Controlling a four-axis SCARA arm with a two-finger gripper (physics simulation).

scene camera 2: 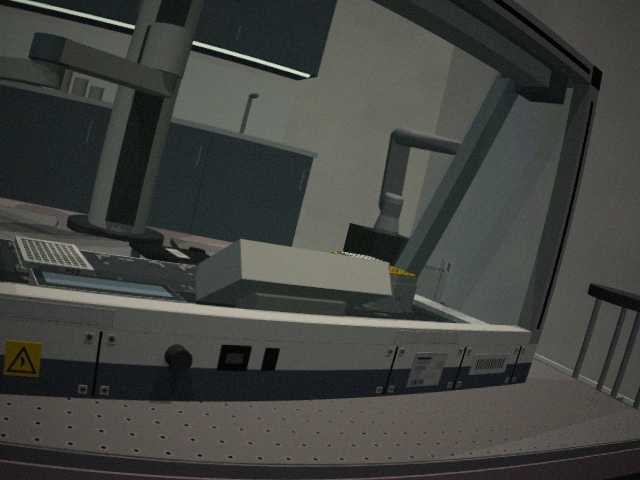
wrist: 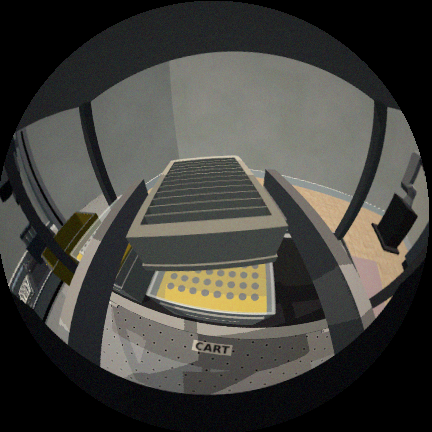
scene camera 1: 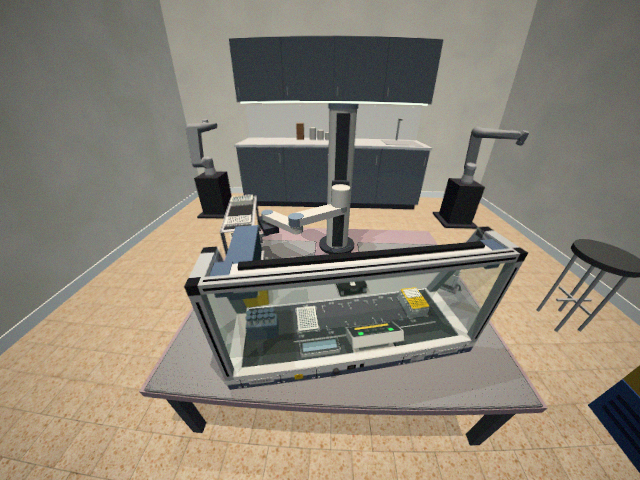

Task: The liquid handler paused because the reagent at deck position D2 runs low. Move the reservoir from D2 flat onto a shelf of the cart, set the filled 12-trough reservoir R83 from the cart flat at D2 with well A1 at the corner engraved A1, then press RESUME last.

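Seen in the pictures: gripper, fingertip midpoint: [wrist: 204,182]; arm's base at its link origin: [scene camera 1: 336,245].
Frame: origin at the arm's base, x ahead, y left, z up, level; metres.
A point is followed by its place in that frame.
Note:
My gripper [wrist: 204,182] @(z 0.223, x 0.262, y -0.568 m) is shut on a long grey multi-trough reservoir [wrist: 210,245] @(z 0.218, x 0.234, y -0.516 m), held level between its two fingers in the wrist view. The reservoir shows above a yellow rack with grey round spots on the cart's lower shelf; the gap between them cannot be judged. The cart [scene camera 1: 240,209] @(z 0.363, x 0.217, y -0.566 m) [wrist: 377,170] @(z 0.255, x 0.045, y -0.671 m) stands at the back left in scene camera 1, with its posts on both sides in the wrist view. The liquid handler's panel [scene camera 1: 374,338] shows two green lights and a yellow strip. No R83 label and no RESUME lettering can be read.
The enclosure's deck bears a blue tube rack [scene camera 1: 261,321], a white plate [scene camera 1: 306,318] [scene camera 2: 54,253] and a yellow tip box [scene camera 1: 413,298]. A yellow bin [wrist: 75,242] is left of the cart. The arm's column [scene camera 1: 342,149] @(z 0.670, x 0.077, y 0.003 m) stands behind the enclosure. A dark shelf part lies right of the yellow rack.

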